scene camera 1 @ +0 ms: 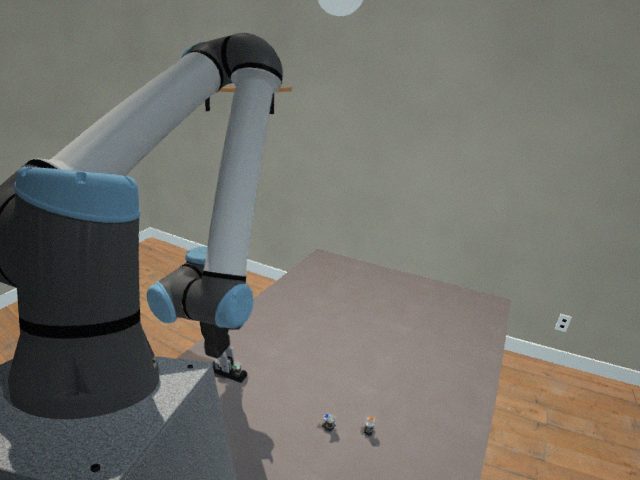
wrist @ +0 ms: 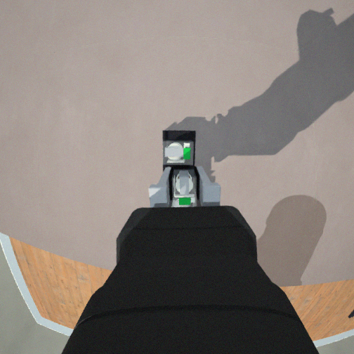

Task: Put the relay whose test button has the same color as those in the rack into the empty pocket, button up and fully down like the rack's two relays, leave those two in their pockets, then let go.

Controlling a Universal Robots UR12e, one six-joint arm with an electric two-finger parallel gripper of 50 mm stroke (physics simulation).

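Seen in the pictures: gripper, fingertip midpoint: [scene camera 1: 228,368]; arm's base, origin of the base link: [scene camera 1: 87,381].
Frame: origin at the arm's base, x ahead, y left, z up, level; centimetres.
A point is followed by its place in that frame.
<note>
The black rack [scene camera 1: 236,375] {y 11.1, x 44.7, z -43.0 cm} [wrist: 179,135] stands near the robot base. One relay [wrist: 176,151] with a green test button sits upright in its end pocket. My gripper [scene camera 1: 226,363] {y 14.1, x 45.4, z -41.9 cm} [wrist: 183,176] points down at the rack and is shut on a green-button relay [wrist: 184,183], one finger on each side. This relay is button up, in line with the rack and directly behind the end relay; its green button lies toward the gripper body. How deep it sits is not clear. The rest of the rack is hidden under the gripper body in the wrist view.
A relay with a blue button [scene camera 1: 329,422] {y -19.5, x 39.6, z -41.1 cm} and a relay with an orange button [scene camera 1: 369,425] {y -28.8, x 42.4, z -40.8 cm} stand apart on the table [scene camera 1: 392,351] {y -26.2, x 76.3, z -45.0 cm}, well to the right of the rack. The grey robot pedestal [scene camera 1: 175,413] {y -14.2, x 2.0, z 0.8 cm} is close to the rack's left side.
</note>
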